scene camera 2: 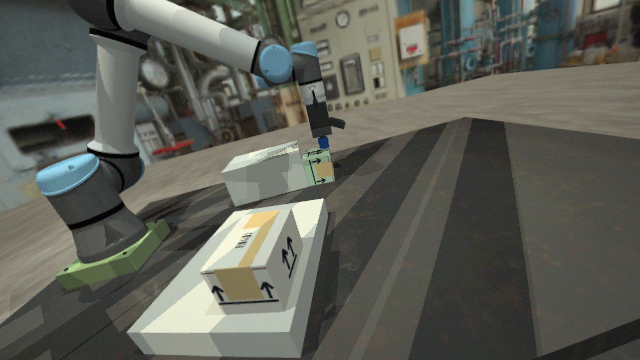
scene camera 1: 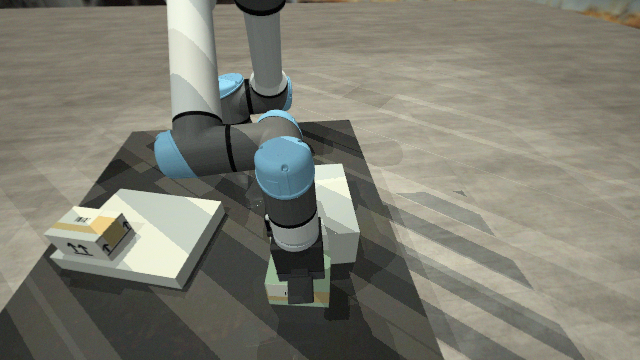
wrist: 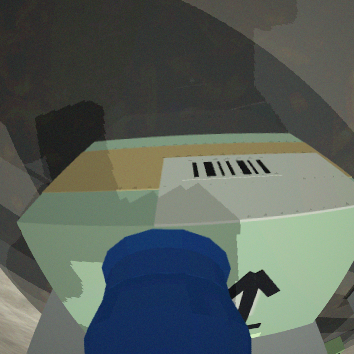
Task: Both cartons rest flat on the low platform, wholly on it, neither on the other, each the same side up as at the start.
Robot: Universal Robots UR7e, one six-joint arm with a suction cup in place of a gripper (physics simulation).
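Frame: origin at the arm's base, x left, y ahead, z down, level; metres.
Seen in the pictures: hand, tool point: [scene camera 2: 324, 146] [wrist: 165, 279]; arm's base, link origin: [scene camera 2: 116, 243].
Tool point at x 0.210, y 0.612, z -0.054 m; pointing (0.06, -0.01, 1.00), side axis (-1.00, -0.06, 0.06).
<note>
Pixels of each thing's middle, then the offset from my tool point to it. Level surfaces: height alone.
- pale green carton, body centre: [wrist: 201, 235] [scene camera 1: 300, 277] [scene camera 2: 319, 164] dx -0.009, dy -0.033, dz +0.054 m
- tall white block, body centre: [scene camera 1: 311, 212] [scene camera 2: 268, 170] dx +0.031, dy -0.211, dz +0.039 m
- white carton, body centre: [scene camera 2: 260, 256] [scene camera 1: 92, 233] dx -0.493, dy -0.173, dz +0.013 m
- low white platform, body centre: [scene camera 2: 254, 258] [scene camera 1: 147, 232] dx -0.406, dy -0.215, dz +0.075 m
- dark mat, surface height: dz +0.099 m
A pale green carton [scene camera 1: 274, 286] [scene camera 2: 319, 168] [wrist: 298, 253] lies on the dark mat, against the near end of a tall white block [scene camera 1: 338, 206] [scene camera 2: 263, 172]. Its upward face bears black arrows; its tape and barcode are on a side face. My suction cup [scene camera 2: 323, 142] [wrist: 168, 298] is blue and sits right at the carton's top face, held straight down; suction is off and it holds nothing. In scene camera 1 the tool body hides the cup. A white carton [scene camera 1: 89, 230] [scene camera 2: 253, 263] with tan tape rests flat at one end of the low white platform [scene camera 1: 170, 232] [scene camera 2: 178, 318].
The arm's green base [scene camera 2: 111, 263] stands on the dark mat [scene camera 1: 223, 313] [scene camera 2: 447, 246] behind the platform. The arm's elbow and wrist joints [scene camera 1: 232, 147] hang over the mat between the platform and the tall block.
</note>
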